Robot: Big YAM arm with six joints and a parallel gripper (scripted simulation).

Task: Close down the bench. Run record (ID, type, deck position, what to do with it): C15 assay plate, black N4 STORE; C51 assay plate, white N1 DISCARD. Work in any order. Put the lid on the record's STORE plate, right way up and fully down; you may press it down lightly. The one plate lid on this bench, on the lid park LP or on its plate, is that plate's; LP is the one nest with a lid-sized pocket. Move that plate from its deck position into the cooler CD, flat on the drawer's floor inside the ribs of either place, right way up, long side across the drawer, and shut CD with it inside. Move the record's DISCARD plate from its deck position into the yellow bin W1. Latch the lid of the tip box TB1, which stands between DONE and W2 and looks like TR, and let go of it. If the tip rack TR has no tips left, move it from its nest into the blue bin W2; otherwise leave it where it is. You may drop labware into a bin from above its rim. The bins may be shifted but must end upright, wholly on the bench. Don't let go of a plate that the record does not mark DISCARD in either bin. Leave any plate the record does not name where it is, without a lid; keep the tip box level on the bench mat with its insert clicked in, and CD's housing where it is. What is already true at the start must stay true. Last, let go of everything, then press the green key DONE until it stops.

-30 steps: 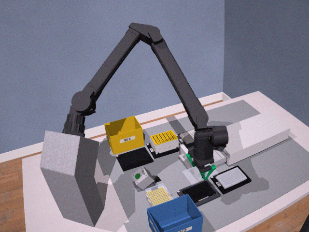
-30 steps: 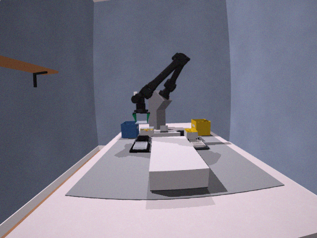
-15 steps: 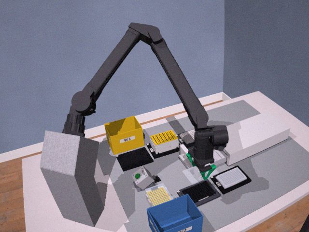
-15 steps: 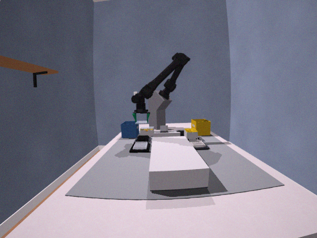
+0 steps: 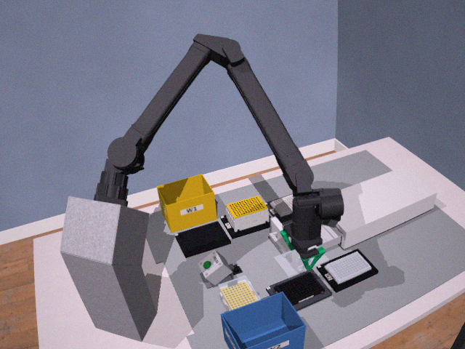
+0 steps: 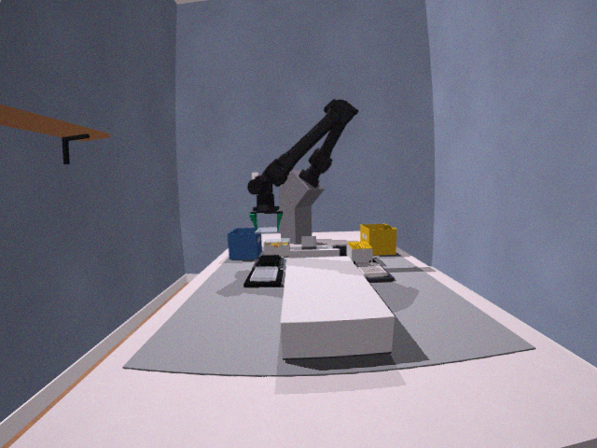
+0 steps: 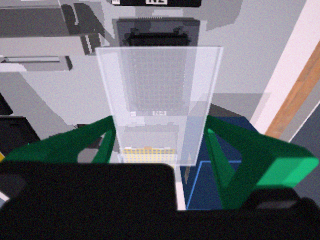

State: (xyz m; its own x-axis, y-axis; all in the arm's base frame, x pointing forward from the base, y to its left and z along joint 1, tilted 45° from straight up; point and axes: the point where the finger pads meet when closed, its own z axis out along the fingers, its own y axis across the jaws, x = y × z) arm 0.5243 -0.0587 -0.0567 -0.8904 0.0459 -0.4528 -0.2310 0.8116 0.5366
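Now: hand right at the clear plate lid. Round my hand: blue bin W2: 140 mm behind, 170 mm to the right, 110 mm below; then black plate: 130 mm below; then tip box TB1: 180 mm behind, 20 mm to the right, 110 mm below.
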